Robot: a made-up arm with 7 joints. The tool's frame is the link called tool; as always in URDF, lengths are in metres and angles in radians. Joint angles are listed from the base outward.
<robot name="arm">
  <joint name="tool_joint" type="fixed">
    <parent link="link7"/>
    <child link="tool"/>
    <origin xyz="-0.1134 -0.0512 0.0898" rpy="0 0 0"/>
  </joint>
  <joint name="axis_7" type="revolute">
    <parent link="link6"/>
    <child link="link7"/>
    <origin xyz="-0.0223 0.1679 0.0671" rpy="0 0 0"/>
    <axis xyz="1 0 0"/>
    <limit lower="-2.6" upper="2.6"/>
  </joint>
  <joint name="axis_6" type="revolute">
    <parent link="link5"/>
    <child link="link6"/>
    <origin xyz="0.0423 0.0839 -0.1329" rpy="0 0 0"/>
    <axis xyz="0 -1 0"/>
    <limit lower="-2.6" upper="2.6"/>
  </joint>
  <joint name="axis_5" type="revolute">
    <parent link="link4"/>
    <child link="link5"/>
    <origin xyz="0.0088 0.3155 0.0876" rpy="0 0 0"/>
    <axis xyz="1 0 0"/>
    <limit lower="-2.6" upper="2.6"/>
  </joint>
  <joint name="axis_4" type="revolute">
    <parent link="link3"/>
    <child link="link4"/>
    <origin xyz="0.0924 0.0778 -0.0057" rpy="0 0 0"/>
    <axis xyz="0 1 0"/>
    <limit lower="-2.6" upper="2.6"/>
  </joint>
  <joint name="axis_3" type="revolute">
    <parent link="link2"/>
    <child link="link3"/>
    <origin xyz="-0.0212 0.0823 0.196" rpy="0 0 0"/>
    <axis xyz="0 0 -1"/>
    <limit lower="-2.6" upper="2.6"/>
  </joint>
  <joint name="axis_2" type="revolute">
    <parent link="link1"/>
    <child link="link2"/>
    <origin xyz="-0.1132 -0.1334 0.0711" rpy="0 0 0"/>
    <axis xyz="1 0 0"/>
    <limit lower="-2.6" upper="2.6"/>
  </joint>
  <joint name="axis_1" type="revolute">
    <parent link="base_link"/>
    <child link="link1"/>
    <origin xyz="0 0 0.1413" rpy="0 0 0"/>
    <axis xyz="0 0 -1"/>
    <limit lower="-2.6" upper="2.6"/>
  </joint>
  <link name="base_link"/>
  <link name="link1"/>
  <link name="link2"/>
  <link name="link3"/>
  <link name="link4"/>
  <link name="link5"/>
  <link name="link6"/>
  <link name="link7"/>
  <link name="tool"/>
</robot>
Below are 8 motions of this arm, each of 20 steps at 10 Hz.
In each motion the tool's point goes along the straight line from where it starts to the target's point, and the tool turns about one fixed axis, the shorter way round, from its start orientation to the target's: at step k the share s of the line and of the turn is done. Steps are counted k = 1, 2, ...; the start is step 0. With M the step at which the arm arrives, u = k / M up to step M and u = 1 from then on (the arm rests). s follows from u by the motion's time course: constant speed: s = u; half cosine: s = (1 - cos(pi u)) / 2; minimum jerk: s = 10 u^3 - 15 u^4 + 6 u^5.
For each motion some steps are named. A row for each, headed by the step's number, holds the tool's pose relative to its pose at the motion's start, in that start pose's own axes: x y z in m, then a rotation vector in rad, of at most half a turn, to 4 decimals.
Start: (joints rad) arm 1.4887 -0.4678 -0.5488 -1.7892 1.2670 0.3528 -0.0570
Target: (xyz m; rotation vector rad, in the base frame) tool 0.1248 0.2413 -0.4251 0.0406 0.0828 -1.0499
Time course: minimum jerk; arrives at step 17
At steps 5, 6, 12, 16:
5: -0.0738 -0.0329 0.0230 -0.1498 0.2169 -0.1854
6: -0.1139 -0.0508 0.0354 -0.2311 0.3347 -0.2860
12: -0.4014 -0.1790 0.1248 -0.8140 1.1790 -1.0077
16: -0.4744 -0.2116 0.1475 -0.9620 1.3933 -1.1909

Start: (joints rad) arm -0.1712 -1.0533 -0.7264 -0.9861 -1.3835 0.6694 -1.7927
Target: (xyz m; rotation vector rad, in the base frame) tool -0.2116 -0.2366 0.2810 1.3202 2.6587 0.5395
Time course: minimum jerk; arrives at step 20
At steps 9, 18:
9: -0.1445 0.0781 -0.1797 0.1171 0.1673 -0.0558
18: -0.3521 0.1902 -0.4380 0.2852 0.4077 -0.1359

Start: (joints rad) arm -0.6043 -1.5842 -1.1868 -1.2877 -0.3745 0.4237 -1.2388
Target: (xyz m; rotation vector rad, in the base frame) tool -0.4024 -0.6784 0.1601 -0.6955 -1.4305 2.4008
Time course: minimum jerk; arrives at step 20
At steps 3, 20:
3: -0.0056 -0.0107 -0.0031 0.0210 -0.0080 0.0084
20: -0.2103 -0.4010 -0.1153 0.7874 -0.2996 0.3148

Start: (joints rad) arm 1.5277 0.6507 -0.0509 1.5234 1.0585 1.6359 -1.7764
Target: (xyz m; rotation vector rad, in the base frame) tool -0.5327 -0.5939 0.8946 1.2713 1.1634 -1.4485
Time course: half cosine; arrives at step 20
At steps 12, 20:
12: 0.6273 -0.2964 -0.1172 0.3792 0.3681 0.5643
20: 0.9584 -0.4528 -0.1791 0.5793 0.5624 0.8622

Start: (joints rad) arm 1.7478 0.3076 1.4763 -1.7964 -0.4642 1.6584 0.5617
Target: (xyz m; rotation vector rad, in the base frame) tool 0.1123 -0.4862 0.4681 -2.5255 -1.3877 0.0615
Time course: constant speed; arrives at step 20
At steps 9, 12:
9: 0.2704 -0.0610 -0.0346 -0.0863 -0.2481 -0.6504
12: 0.3605 -0.0814 -0.0461 -0.1151 -0.3307 -0.8673

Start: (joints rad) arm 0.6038 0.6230 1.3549 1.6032 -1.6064 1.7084 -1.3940
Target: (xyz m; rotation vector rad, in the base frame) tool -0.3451 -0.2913 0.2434 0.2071 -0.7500 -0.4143
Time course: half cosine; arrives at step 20
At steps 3, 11, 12, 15, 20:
3: -0.0091 -0.0031 -0.0238 0.0600 -0.0223 -0.0088
11: -0.0968 -0.0327 -0.2530 0.6367 -0.2365 -0.0937
12: -0.1096 -0.0370 -0.2864 0.7207 -0.2678 -0.1061
15: -0.1429 -0.0482 -0.3735 0.9399 -0.3492 -0.1383
20: -0.1674 -0.0565 -0.4376 1.1011 -0.4091 -0.1620

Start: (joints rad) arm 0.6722 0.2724 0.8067 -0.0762 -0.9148 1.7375 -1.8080
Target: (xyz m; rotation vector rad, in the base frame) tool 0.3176 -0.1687 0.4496 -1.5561 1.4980 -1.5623
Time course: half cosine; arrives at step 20
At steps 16, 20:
16: 0.2260 0.2067 -0.1493 -0.0075 0.5045 1.3173
20: 0.2498 0.2285 -0.1650 -0.0083 0.5577 1.4563

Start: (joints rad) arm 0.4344 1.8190 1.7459 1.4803 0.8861 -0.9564 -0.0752
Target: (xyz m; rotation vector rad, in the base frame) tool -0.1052 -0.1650 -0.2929 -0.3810 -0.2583 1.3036
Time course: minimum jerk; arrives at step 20
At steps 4, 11, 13, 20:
4: -0.0159 -0.0039 0.0069 0.0853 -0.0505 0.0585
11: -0.1629 -0.0400 0.0707 0.8730 -0.5171 0.5990
13: -0.2101 -0.0515 0.0912 1.1258 -0.6667 0.7724
20: -0.2747 -0.0674 0.1193 1.4719 -0.8718 1.0099

